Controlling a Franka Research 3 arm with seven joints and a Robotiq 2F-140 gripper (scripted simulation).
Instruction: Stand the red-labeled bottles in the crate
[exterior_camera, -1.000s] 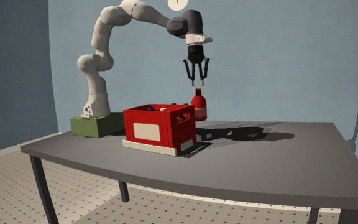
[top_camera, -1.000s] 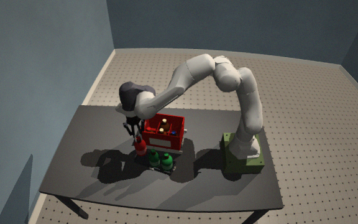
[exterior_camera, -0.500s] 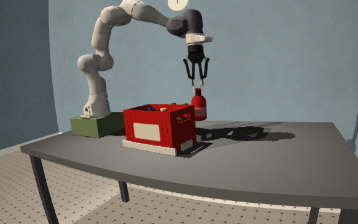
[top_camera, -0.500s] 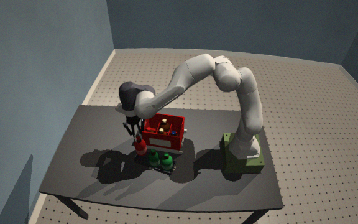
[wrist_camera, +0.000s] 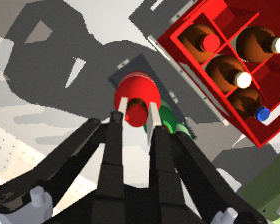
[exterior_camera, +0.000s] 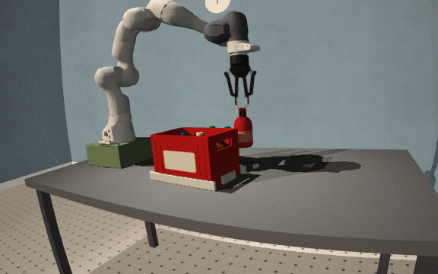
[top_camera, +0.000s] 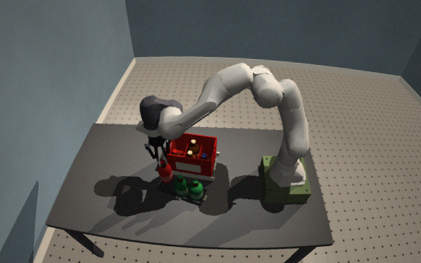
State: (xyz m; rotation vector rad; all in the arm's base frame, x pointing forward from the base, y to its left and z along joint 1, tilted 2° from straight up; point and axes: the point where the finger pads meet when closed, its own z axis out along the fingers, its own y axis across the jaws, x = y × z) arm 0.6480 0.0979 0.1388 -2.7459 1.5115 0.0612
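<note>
Right now the red-labeled bottle is 90 mm below my hand. The rest, counted from my hand: red crate (110 mm behind, 190 mm to the right, 170 mm below).
</note>
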